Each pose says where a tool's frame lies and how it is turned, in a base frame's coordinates. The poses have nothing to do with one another.
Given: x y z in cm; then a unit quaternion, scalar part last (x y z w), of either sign.
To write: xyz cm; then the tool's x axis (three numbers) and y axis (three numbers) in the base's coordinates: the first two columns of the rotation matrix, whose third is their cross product. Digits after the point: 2 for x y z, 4 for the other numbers.
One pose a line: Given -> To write
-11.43, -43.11, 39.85, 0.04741, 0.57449, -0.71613, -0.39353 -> -11.43, -43.11, 39.85, -0.6858, 0.6181, 0.3843, -0.5092, -0.0302, -0.8601
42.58, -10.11, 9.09, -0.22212, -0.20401, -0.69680, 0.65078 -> 42.58, -10.11, 9.09, -0.0543, -0.8163, 0.5751, 0.9976, -0.0697, -0.0048
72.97, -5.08, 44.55, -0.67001, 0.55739, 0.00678, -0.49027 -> 72.97, -5.08, 44.55, 0.3785, -0.7536, 0.5375, -0.7403, 0.1021, 0.6645
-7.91, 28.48, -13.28, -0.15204, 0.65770, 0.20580, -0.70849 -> -7.91, 28.48, -13.28, 0.0502, -0.4916, 0.8694, 0.0916, 0.8691, 0.4861
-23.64, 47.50, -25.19, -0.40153, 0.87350, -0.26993, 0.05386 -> -23.64, 47.50, -25.19, -0.6717, -0.7306, 0.1227, -0.6724, 0.5318, -0.5148
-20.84, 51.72, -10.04, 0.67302, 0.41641, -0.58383, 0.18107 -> -20.84, 51.72, -10.04, -0.0285, 0.3491, -0.9367, 0.7719, -0.5876, -0.2425
